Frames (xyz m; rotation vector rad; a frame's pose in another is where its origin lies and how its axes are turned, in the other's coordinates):
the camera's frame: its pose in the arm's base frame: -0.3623 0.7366 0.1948 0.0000 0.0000 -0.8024
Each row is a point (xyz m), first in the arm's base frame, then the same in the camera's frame.
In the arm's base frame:
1: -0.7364 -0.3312 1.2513
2: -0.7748 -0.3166 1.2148
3: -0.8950 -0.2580 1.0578
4: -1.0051 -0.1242 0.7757
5: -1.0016 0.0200 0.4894
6: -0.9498 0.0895 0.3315
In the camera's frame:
1: 0.5078 -1.0111 1.0565
2: 0.4706 -1.0286 1.0200
3: 0.3449 -1.0743 0.8630
4: 0.1722 -1.0604 0.5809
5: 0.0710 -0.9577 0.2946
6: 0.0570 -0.8722 0.1367

